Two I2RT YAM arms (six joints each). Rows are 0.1 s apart.
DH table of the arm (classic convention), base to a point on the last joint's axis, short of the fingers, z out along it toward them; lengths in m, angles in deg. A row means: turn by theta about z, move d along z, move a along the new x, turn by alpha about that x. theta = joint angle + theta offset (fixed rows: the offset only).
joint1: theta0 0  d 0.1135  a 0.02  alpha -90
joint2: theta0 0  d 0  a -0.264  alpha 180
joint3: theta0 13.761  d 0  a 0.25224  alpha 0
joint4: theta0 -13.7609  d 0  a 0.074  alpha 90
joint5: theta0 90  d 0  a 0  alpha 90
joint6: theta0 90  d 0.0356  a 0  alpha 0
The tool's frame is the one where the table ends.
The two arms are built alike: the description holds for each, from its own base.
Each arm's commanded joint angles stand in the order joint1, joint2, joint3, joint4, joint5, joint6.
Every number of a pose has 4 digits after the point. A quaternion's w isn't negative.
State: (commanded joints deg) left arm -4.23 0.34 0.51 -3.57 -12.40 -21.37; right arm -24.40 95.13 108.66 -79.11 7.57 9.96
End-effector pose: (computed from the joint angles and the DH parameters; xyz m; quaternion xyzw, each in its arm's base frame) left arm 0.1097 -0.0004 0.1693 -0.1811 0.7044 -0.0744 0.6823; right arm 0.2831 -0.1336 0.3926 0.3014 0.9276 -0.0905 0.2013
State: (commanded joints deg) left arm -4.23 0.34 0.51 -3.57 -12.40 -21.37; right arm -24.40 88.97 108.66 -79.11 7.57 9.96
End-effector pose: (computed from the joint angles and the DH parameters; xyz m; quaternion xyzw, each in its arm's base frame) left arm 0.1097 -0.0004 0.1693 -0.1811 0.7044 -0.0744 0.6823; right arm 0.2542 -0.1205 0.4224 0.3009 0.9144 -0.0962 0.2530
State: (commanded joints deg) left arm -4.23 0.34 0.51 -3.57 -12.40 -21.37; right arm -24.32 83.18 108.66 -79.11 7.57 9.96
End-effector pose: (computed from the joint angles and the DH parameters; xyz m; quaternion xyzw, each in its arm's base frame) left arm 0.1097 -0.0004 0.1693 -0.1811 0.7044 -0.0744 0.6823; right arm 0.2248 -0.1067 0.4472 0.2991 0.8998 -0.1011 0.3011
